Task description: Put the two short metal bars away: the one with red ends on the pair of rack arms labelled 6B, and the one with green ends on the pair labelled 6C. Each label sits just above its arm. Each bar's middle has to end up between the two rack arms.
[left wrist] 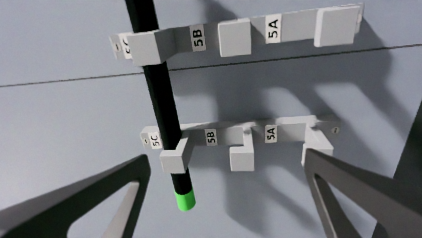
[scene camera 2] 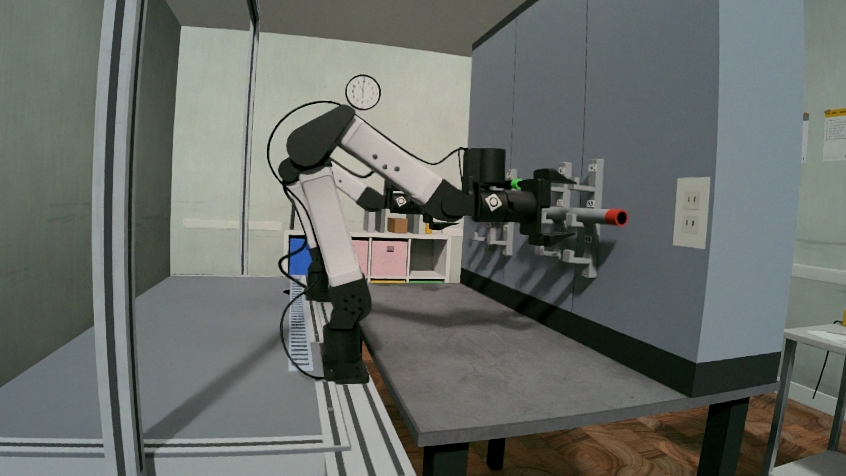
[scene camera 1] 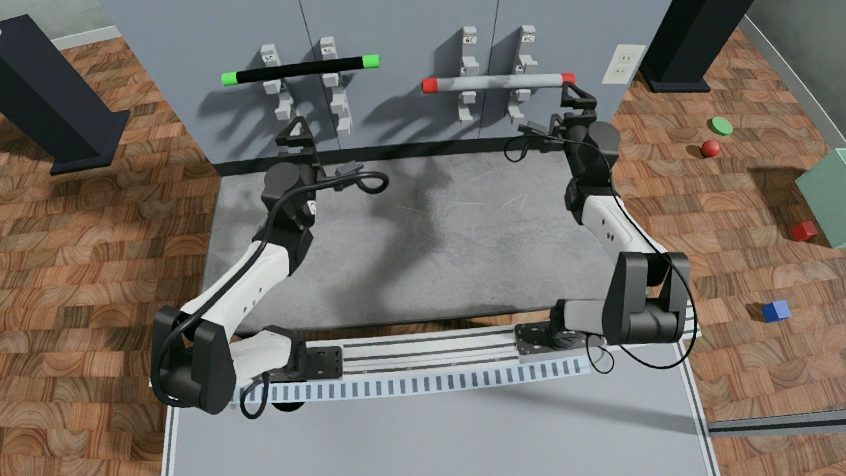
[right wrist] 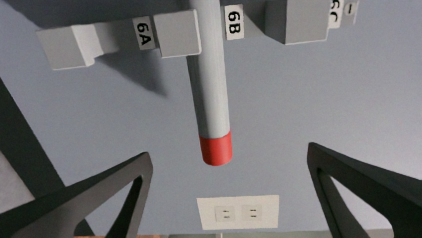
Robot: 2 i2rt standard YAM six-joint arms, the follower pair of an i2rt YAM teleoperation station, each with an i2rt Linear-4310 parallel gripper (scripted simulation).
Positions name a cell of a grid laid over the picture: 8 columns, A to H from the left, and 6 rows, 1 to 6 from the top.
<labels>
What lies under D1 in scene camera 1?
A green-ended bar.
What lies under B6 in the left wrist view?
My left gripper.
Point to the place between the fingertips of my right gripper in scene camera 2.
At F3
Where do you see an outlet plate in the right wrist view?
At F6
</labels>
